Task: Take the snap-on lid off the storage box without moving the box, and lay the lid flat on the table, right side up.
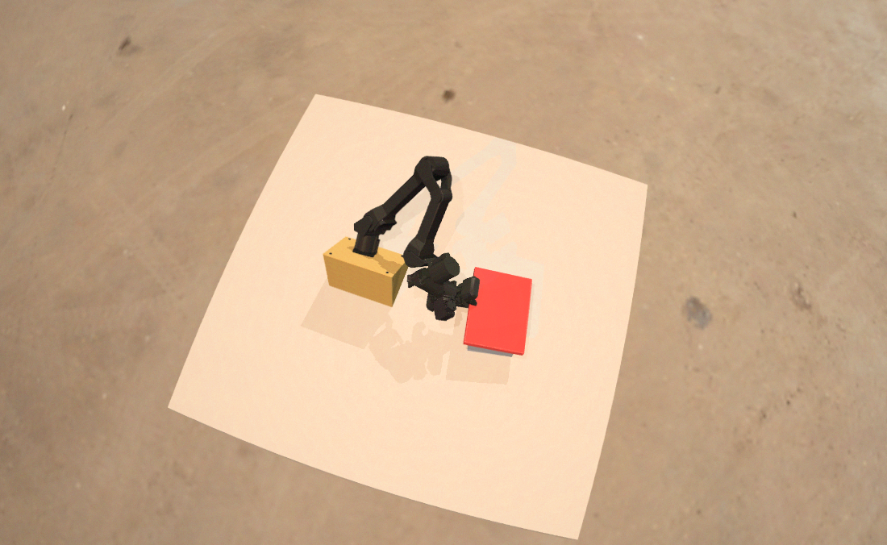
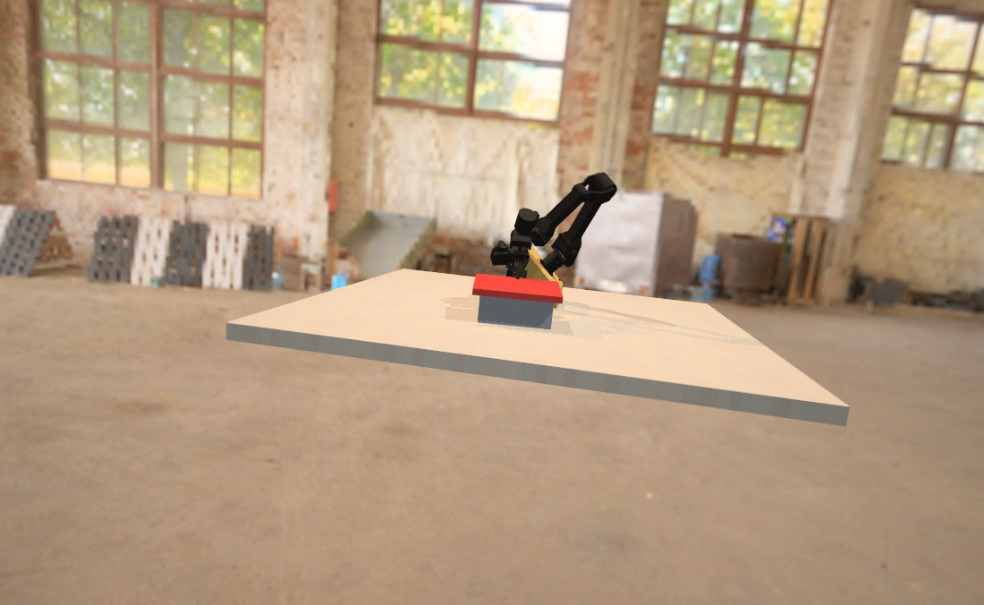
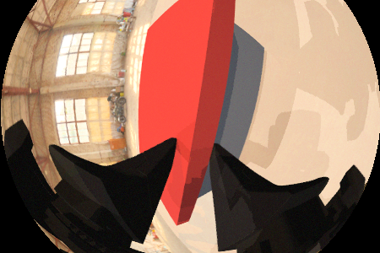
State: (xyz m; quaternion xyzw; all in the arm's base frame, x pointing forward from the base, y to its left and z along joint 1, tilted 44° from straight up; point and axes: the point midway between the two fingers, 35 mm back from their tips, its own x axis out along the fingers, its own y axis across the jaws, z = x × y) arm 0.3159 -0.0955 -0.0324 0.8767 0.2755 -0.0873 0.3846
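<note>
My gripper tip is 8 cm short of the red lid. Round my gripper tip: grey storage box: 7 cm ahead, 5 cm below.
</note>
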